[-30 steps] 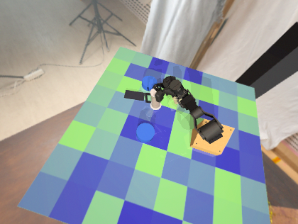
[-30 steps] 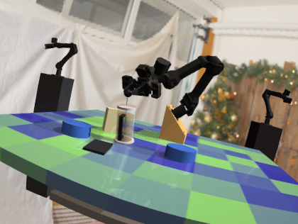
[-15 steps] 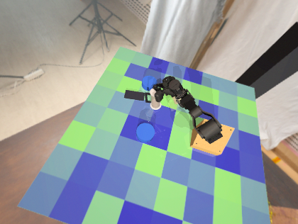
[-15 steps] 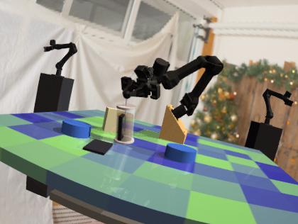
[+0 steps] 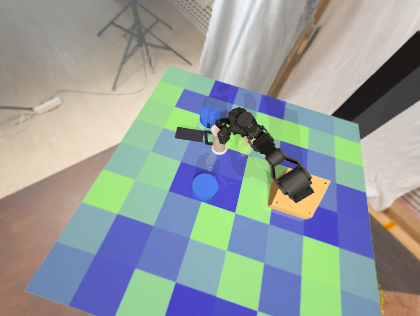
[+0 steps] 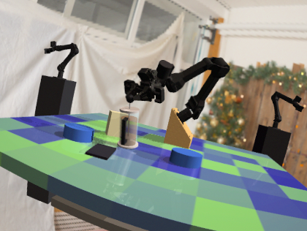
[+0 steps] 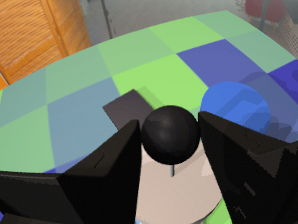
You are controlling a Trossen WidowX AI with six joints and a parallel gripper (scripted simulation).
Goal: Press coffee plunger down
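My gripper tip is 100 mm above the coffee press, 10 mm to the right of it and 10 mm past it. From my gripper tip the other things lie so: flat black slab: 190 mm below, 130 mm ahead, 30 mm to the right.
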